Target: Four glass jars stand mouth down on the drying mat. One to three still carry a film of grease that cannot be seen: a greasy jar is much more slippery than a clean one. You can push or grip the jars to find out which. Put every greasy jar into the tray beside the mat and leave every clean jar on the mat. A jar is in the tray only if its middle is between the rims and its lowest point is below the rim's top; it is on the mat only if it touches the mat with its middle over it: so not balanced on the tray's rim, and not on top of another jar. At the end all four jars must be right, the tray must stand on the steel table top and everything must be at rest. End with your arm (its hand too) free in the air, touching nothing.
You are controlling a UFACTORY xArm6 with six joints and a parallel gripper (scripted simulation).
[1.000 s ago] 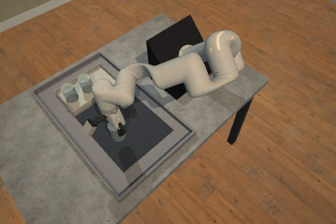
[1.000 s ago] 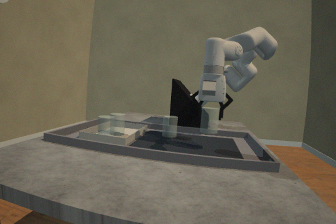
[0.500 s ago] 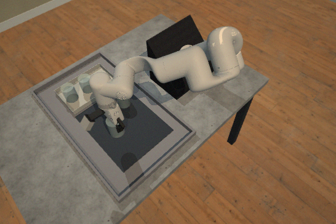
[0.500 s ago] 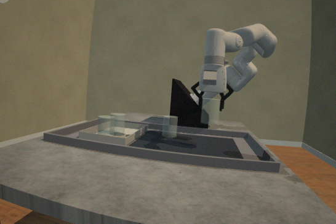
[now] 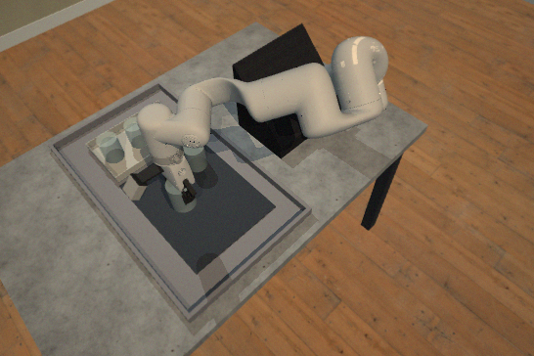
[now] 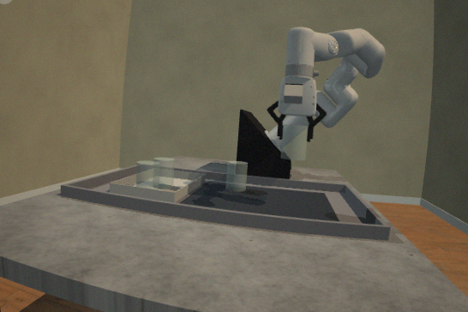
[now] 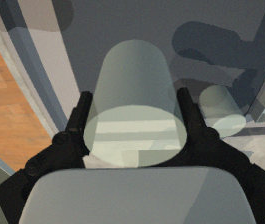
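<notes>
The cream tray is 40 cm to the right of my hand, 19 cm below it and 3 cm behind it. From my hand the other things lie so: dark mat: 20 cm below, 8 cm to the right, 6 cm behind.
</notes>
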